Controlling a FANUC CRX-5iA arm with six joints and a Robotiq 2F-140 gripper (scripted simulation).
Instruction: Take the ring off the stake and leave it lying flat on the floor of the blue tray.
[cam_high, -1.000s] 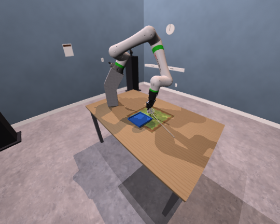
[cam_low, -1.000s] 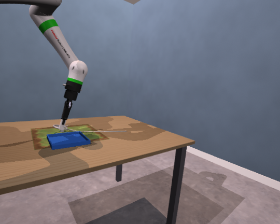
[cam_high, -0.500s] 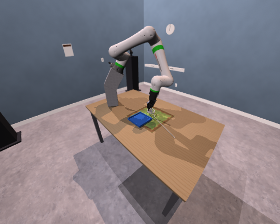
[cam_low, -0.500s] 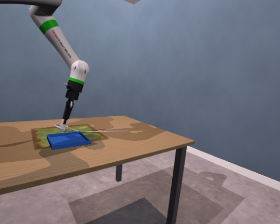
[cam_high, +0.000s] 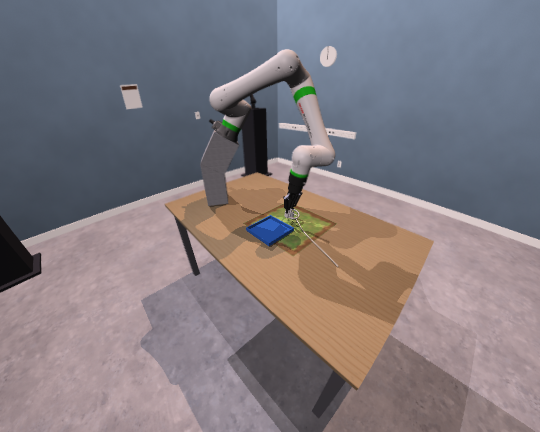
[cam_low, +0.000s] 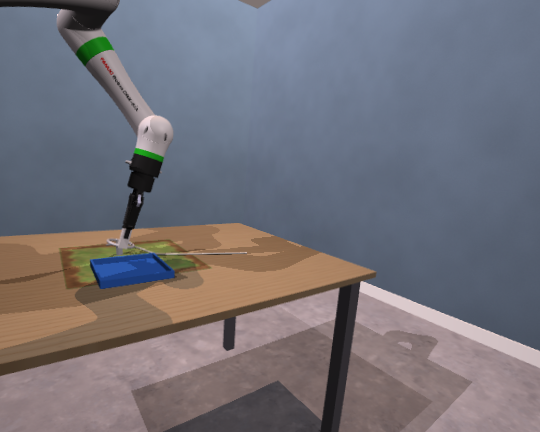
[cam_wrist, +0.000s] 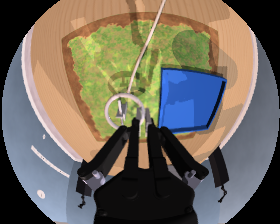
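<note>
Now: hand 140 mm to the left of the blue tray, 60 mm above it and 30 mm past it. The rest, counted from my hand: short grey stake 50 mm to the left, 40 mm below; then green mat 80 mm below, 20 mm ahead.
</note>
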